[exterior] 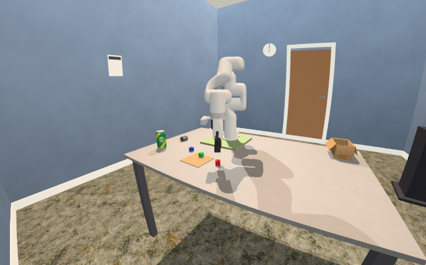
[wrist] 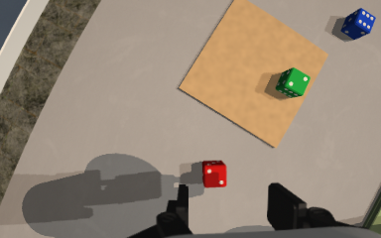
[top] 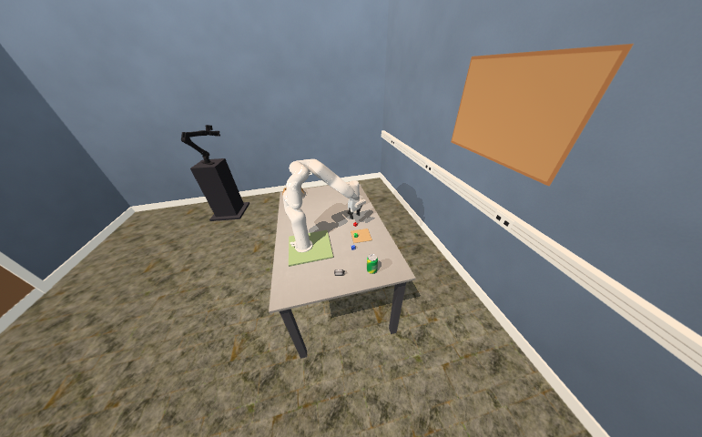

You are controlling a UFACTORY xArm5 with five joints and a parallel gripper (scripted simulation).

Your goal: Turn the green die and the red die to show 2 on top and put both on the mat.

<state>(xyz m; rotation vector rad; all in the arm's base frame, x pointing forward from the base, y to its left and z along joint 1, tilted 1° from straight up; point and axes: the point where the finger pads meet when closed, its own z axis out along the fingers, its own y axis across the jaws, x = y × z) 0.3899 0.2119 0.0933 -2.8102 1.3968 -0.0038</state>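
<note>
My hand is 9 cm above the red die. The rest, counted from my hand: blue die 4 cm behind, 26 cm to the right, 9 cm below; green die 1 cm behind, 14 cm to the right, 9 cm below; mat 3 cm ahead, 13 cm to the right, 10 cm below.
</note>
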